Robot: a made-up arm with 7 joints. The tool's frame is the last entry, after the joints. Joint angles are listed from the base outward. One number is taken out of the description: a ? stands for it. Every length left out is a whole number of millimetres.
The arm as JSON. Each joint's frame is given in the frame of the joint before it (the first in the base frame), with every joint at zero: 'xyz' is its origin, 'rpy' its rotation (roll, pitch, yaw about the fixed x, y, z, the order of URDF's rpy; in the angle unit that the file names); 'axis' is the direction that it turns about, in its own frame. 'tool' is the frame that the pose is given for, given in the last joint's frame.
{
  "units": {
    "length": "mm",
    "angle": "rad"
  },
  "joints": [
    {
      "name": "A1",
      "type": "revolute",
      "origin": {
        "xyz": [
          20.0,
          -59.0,
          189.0
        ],
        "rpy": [
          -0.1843,
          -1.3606,
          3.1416
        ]
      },
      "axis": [
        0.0,
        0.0,
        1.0
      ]
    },
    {
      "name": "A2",
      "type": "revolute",
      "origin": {
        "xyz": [
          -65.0,
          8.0,
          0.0
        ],
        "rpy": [
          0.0,
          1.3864,
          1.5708
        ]
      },
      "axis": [
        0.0,
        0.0,
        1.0
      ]
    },
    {
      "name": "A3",
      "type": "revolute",
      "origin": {
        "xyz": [
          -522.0,
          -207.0,
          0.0
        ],
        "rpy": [
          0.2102,
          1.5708,
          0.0
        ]
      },
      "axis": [
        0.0,
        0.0,
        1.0
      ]
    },
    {
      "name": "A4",
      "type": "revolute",
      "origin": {
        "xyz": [
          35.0,
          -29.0,
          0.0
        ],
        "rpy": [
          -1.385,
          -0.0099,
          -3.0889
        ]
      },
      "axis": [
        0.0,
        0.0,
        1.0
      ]
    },
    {
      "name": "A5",
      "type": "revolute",
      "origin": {
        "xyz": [
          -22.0,
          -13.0,
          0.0
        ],
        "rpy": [
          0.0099,
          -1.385,
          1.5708
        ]
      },
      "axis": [
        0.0,
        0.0,
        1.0
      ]
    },
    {
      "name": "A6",
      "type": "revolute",
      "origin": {
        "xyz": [
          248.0,
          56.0,
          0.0
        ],
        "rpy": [
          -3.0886,
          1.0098,
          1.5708
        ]
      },
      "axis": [
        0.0,
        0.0,
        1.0
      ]
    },
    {
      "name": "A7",
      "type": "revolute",
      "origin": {
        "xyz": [
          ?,
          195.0,
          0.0
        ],
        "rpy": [
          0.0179,
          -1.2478,
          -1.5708
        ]
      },
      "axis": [
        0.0,
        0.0,
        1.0
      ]
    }
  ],
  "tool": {
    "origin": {
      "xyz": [
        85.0,
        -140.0,
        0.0
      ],
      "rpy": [
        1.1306,
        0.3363,
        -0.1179
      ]
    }
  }
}
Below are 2 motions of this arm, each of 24 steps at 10 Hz.
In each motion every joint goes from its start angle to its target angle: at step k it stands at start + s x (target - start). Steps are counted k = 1, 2, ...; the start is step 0. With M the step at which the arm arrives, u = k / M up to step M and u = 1 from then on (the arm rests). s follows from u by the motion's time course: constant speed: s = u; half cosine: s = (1 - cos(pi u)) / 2; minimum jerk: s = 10 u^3 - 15 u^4 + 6 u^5.
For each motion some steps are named. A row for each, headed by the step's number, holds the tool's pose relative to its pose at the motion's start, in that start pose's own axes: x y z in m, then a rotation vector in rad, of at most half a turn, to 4 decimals.
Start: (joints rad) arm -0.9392 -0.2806 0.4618 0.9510 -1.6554 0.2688 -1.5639
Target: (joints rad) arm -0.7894 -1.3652 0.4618 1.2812 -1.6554 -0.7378 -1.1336
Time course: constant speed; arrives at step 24
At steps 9, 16, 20, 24:
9: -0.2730 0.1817 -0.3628 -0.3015 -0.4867 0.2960
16: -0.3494 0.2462 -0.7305 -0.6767 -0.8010 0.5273
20: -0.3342 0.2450 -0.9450 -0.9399 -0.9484 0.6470
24: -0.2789 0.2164 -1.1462 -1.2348 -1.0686 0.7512

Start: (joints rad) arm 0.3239 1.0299 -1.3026 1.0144 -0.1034 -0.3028 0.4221
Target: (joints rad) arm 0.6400 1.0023 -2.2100 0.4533 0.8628 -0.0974 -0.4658
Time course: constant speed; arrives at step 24
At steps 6, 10, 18, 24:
6: -0.1374 -0.0953 0.0622 0.3506 -0.3168 0.0864
10: -0.2104 -0.1632 0.0783 0.6060 -0.4981 0.0873
18: -0.3180 -0.2703 0.0734 1.1214 -0.7750 -0.0473
24: -0.3769 -0.3123 0.0662 1.4686 -0.9025 -0.2599

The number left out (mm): 107.0
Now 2 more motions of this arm.
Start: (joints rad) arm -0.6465 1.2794 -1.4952 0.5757 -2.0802 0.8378 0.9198
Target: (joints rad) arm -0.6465 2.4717 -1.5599 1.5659 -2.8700 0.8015 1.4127
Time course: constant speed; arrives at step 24
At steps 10, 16, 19, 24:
10: 0.0621 -0.2945 0.3477 0.0690 -0.5305 -0.4951
16: -0.0763 -0.4377 0.5534 0.0394 -0.8990 -0.7131
19: -0.1818 -0.4789 0.6356 -0.0079 -1.0879 -0.8039
24: -0.3806 -0.4934 0.7277 -0.1453 -1.3951 -0.9359

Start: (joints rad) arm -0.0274 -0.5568 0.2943 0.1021 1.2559 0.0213 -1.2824
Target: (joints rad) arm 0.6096 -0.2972 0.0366 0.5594 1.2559 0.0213 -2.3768
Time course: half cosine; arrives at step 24
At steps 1, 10, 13, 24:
1: 0.0020 0.0010 0.0012 0.0021 -0.0016 -0.0058
10: 0.1778 0.0603 0.0849 0.1172 -0.1609 -0.5234
13: 0.2736 0.0727 0.1129 0.1231 -0.2645 -0.8096
24: 0.4861 0.0599 0.1365 -0.0211 -0.5348 -1.4430

